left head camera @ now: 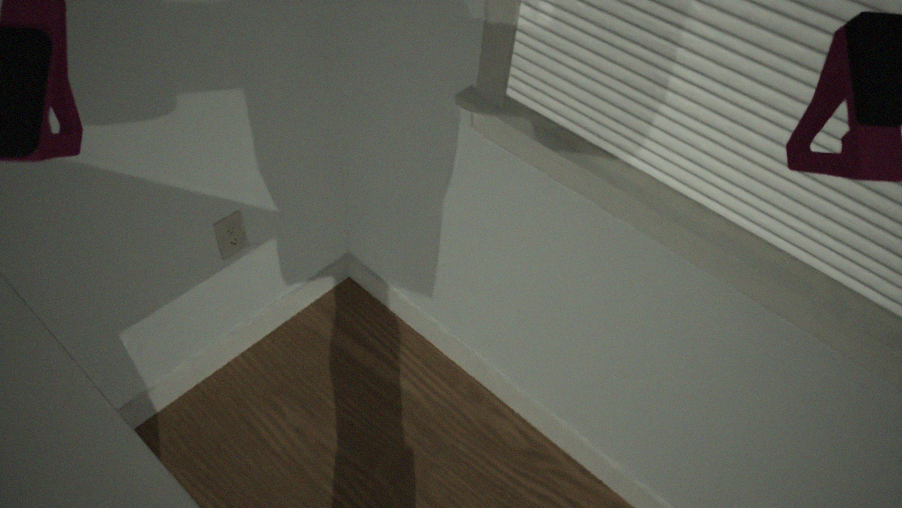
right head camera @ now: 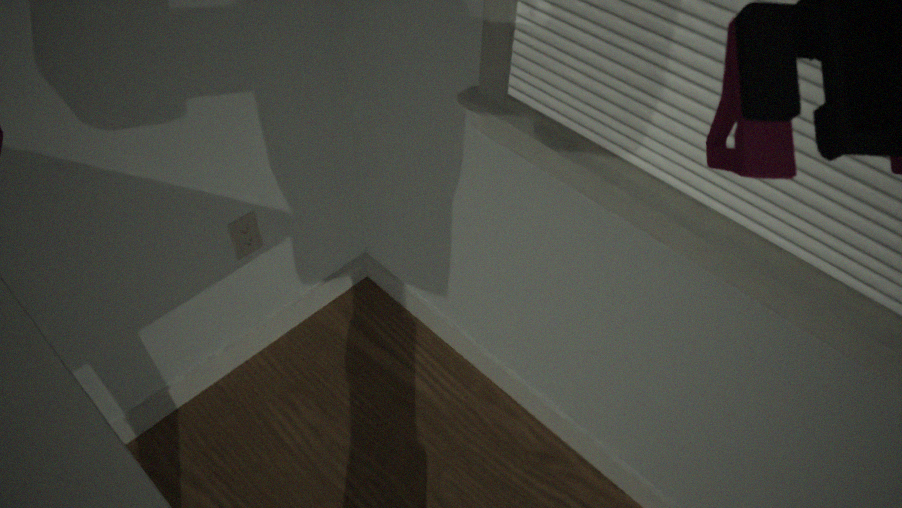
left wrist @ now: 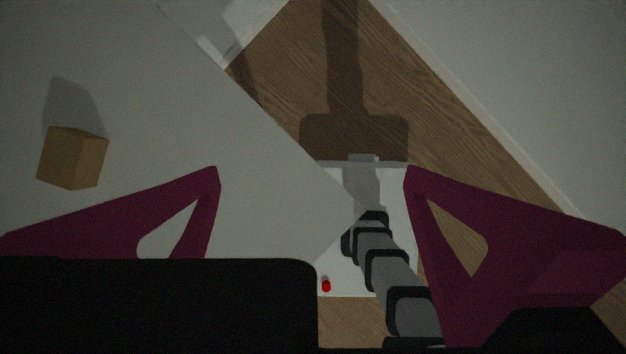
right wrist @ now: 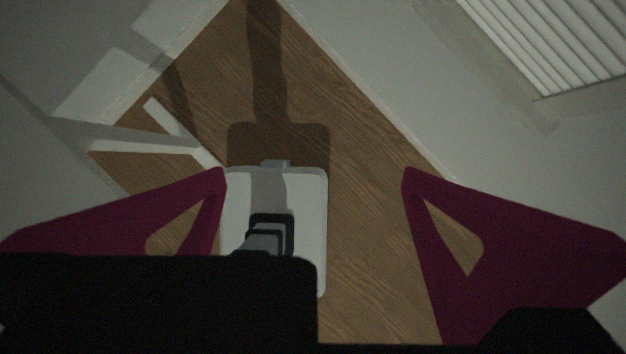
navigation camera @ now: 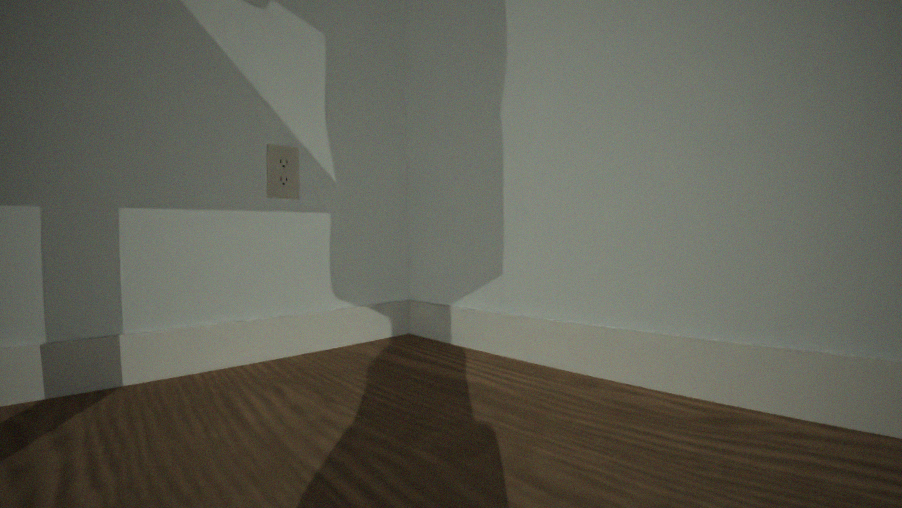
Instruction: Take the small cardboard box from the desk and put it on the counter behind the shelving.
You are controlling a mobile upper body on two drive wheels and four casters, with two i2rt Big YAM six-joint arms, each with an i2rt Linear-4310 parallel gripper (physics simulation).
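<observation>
A small brown cardboard box stands on the pale desk at the left of the left wrist view. The desk also shows at the lower left of both head views. My left gripper is open and empty; the box lies beyond its left finger, apart from it. My right gripper is open and empty, high above the base and the wooden floor. In the left head view a finger of each gripper shows at the upper left and upper right edges. The counter and the shelving do not show in these views.
A room corner stands ahead, with a wall outlet on the left wall. A window blind and sill are at the right. White desk legs stand on the floor left of my white base.
</observation>
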